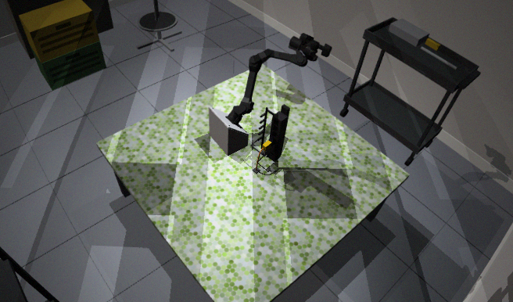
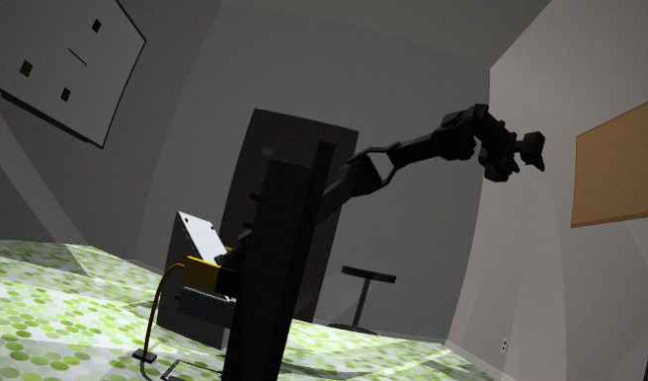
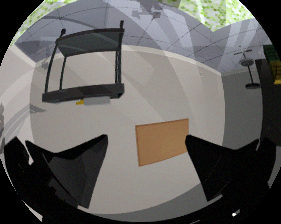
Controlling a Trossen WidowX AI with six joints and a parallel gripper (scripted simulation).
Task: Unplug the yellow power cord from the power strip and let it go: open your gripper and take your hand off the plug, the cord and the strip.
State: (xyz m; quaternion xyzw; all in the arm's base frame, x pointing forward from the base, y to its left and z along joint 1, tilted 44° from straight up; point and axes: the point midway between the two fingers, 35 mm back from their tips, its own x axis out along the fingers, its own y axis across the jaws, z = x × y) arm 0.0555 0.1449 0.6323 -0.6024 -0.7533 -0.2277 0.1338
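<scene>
Now: the yellow plug 54 cm to the right of my gripper tip, 32 cm below it and 18 cm ahead of it.
</scene>
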